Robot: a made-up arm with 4 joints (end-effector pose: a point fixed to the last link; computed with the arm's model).
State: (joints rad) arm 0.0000 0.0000 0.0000 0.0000
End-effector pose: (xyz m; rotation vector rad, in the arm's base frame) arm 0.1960 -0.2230 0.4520 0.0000 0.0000 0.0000
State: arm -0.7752 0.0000 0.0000 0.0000
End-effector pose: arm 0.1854 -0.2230 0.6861 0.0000 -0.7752 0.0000
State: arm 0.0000 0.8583 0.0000 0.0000
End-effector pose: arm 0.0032 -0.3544 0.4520 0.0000 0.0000 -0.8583
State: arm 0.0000 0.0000 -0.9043 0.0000
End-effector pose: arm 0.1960 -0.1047 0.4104 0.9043 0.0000 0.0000
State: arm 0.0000 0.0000 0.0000 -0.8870
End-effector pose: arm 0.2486 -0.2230 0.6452 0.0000 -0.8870 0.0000
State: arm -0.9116 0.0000 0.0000 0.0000
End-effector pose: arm 0.1651 -0.2230 0.7231 0.0000 -0.9116 0.0000
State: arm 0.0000 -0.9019 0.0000 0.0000
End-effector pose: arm 0.2186 0.0204 0.4520 0.0000 0.0000 0.9019
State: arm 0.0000 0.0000 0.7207 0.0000
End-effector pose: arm 0.1960 -0.2643 0.5444 -0.7207 0.0000 0.0000
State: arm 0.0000 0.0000 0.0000 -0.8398
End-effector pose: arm 0.2503 -0.2230 0.6343 0.0000 -0.8398 0.0000
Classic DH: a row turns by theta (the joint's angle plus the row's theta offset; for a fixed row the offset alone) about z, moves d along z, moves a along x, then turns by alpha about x. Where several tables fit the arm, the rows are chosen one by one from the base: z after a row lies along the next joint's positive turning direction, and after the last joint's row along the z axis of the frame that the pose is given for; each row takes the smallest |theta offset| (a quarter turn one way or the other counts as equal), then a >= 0, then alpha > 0; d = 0 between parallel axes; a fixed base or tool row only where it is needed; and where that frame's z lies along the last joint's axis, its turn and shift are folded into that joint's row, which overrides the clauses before.
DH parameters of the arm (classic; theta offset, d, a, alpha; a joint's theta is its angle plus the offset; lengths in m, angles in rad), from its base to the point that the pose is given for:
base (fixed): 0 0.556 -0.096 -1.5708
joint 1: 0 -0.078 0.052 -1.5708
joint 2: 1.5708 0.003 0.043 -1.5708
joint 3: 1.5708 -0.063 0.051 -1.5708
joint 4: 1.5708 -0.102 0.177 1.5708
tool (fixed): 0 -0.152 0 0

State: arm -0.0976 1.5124 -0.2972 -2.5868
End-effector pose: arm -0.2861 -0.0835 0.7671 -1.8368 -2.1853 -0.9647
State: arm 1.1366 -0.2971 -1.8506 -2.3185
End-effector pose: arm -0.1797 -0.3375 0.3099 -0.0834 -0.5500 -1.8721
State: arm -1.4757 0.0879 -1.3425 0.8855
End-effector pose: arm 0.0582 0.0280 0.6607 0.5881 -0.5563 1.2316
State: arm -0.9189 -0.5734 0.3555 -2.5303
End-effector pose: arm -0.2802 -0.1106 0.7964 -0.2336 2.5948 -0.8837
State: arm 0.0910 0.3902 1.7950 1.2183
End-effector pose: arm -0.1187 -0.2409 0.6923 -1.4815 1.2505 -1.2993
